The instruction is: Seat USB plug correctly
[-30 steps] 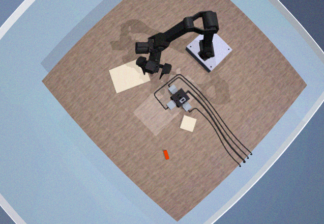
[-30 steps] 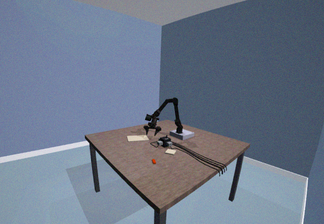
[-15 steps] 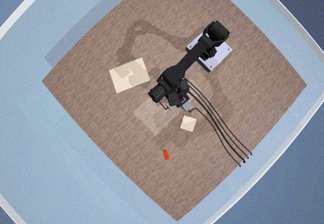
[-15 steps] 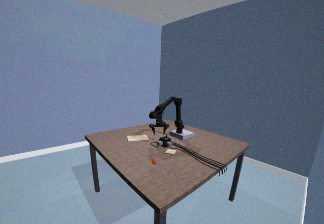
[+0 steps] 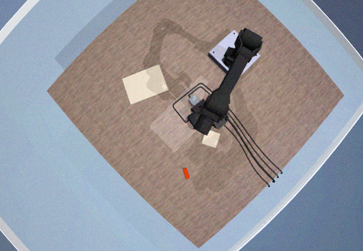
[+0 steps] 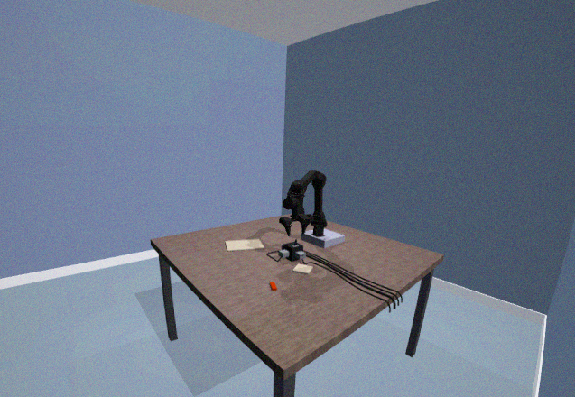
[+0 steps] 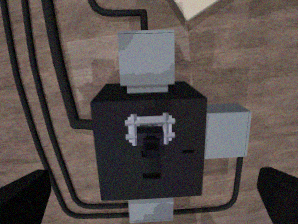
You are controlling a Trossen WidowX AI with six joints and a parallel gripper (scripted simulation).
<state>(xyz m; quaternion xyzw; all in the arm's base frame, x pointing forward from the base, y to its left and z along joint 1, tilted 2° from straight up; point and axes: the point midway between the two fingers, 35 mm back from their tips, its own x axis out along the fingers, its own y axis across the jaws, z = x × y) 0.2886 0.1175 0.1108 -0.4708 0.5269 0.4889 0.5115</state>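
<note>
My gripper tip is 7 cm above the grey-framed USB socket. Also, from my gripper tip: cream pad (6 cm ahead, 13 cm to the left, 13 cm below); then cream sheet (13 cm ahead, 32 cm to the right, 13 cm below); then orange block (28 cm ahead, 18 cm to the left, 13 cm below).
</note>
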